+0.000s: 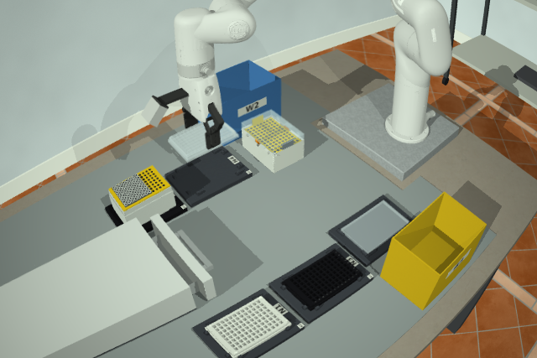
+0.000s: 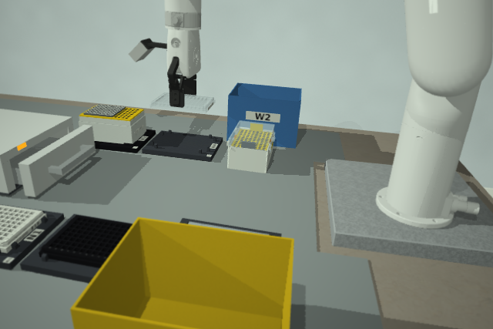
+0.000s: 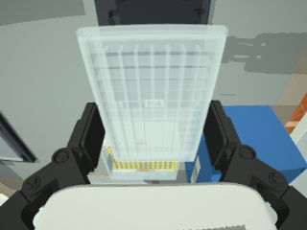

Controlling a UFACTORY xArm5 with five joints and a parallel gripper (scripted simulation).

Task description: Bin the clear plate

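My gripper is now 12 cm above the work nest N4. Also, from my hand: yellow-topped rack 17 cm ahead, 7 cm below, 3 cm to the left; tip box 17 cm behind, 8 cm below; clear plate 1 cm below.
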